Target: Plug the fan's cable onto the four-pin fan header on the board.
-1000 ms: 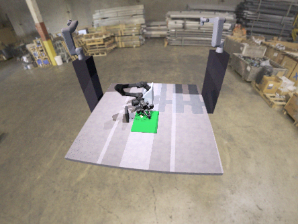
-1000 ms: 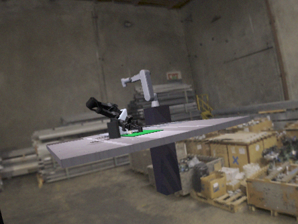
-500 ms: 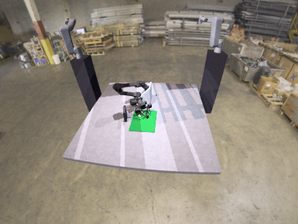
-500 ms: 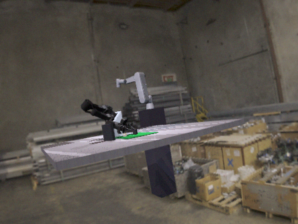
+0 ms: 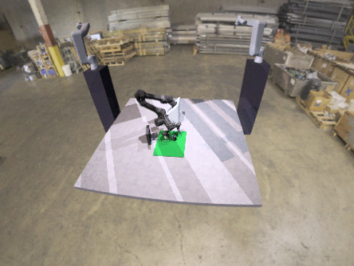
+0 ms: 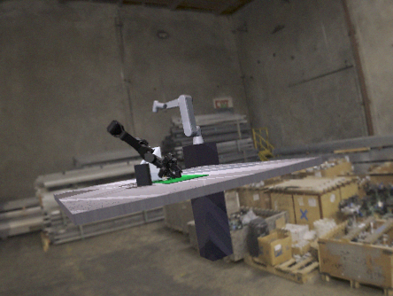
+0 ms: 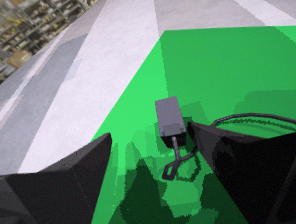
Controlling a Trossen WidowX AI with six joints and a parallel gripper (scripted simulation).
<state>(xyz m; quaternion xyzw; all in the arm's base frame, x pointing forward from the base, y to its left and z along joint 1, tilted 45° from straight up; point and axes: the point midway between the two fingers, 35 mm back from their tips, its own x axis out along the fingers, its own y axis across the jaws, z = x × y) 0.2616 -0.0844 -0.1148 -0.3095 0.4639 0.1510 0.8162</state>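
The dark grey plug is 20 mm to the right of my gripper tip and 10 mm ahead of it. Also, from my gripper tip: green board (50 mm to the right, 50 mm ahead, 30 mm below); then black fan (230 mm to the right, 40 mm above, 20 mm ahead); then white fan header (100 mm to the right, 20 mm below, 10 mm behind).
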